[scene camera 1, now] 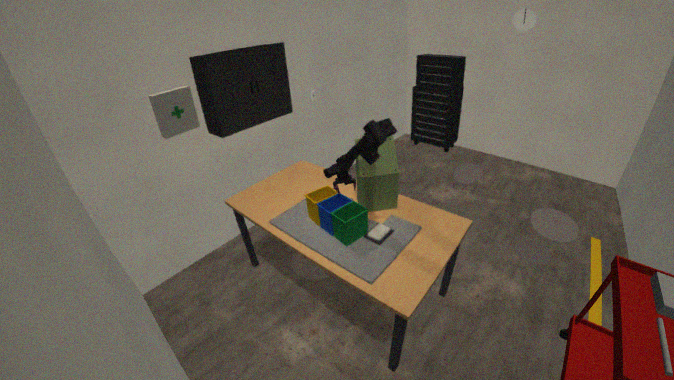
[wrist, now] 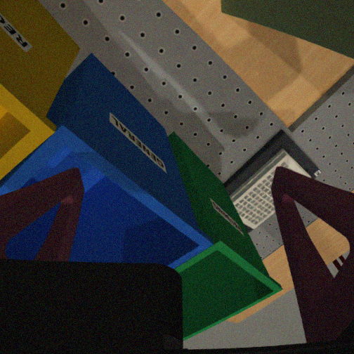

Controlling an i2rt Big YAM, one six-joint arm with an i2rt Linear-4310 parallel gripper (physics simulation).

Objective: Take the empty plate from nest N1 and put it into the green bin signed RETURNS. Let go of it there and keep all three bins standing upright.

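Seen in the pictures: gripper, fingertip midpoint: (scene camera 1: pixel 347 192); arm's base at its link origin: (scene camera 1: pixel 368 154).
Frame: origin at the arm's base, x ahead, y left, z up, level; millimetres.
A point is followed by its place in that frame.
Observation:
The pale plate (scene camera 1: pixel 380 231) @[x 146, y 310, z -355 mm] (wrist: pixel 254 206), with a grid of wells, sits in a dark nest (wrist: pixel 254 156) beside the green bin. The right finger hides part of it in the wrist view. The green bin (scene camera 1: pixel 349 227) @[x 340, y 271, z -253 mm] (wrist: pixel 225 281) stands upright; its sign is too blurred to read. The blue bin (scene camera 1: pixel 327 220) @[x 395, y 115, z -276 mm] (wrist: pixel 150 210), signed GENERAL, and the yellow bin (scene camera 1: pixel 313 212) @[x 416, y -33, z -296 mm] (wrist: pixel 42 47) stand upright in a row with it. My gripper (scene camera 1: pixel 346 187) @[x 204, y 48, z -186 mm] (wrist: pixel 177 177) is open and empty, above and behind the bins; the blue bin shows between its fingers in the wrist view.
A grey perforated board (scene camera 1: pixel 390 255) @[x 211, y 482, z -380 mm] (wrist: pixel 165 50) carries the bins and the nest on the wooden table (scene camera 1: pixel 430 265) @[x 78, y 664, z -393 mm] (wrist: pixel 260 55). A tall olive-green box (scene camera 1: pixel 380 190) @[x -18, y 101, z -229 mm] (wrist: pixel 310 17) stands behind the board, next to the arm. A red cart (scene camera 1: pixel 617 310) stands at the lower right.

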